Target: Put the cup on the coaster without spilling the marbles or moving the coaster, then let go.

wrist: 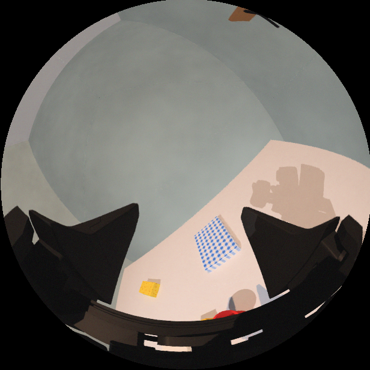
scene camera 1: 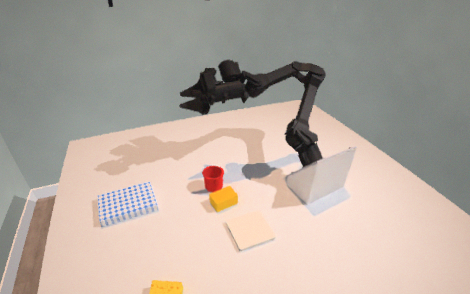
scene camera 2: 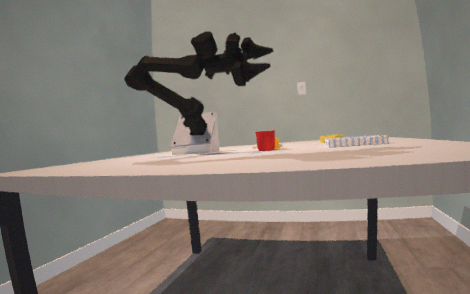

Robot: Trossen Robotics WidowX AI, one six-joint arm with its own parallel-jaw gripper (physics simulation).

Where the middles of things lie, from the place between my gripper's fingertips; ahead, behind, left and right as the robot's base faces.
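There is the blue-and-white checked box (scene camera 1: pixel 134 201), and it is 27 cm below my hand, 10 cm to the left of it and 23 cm ahead of it.
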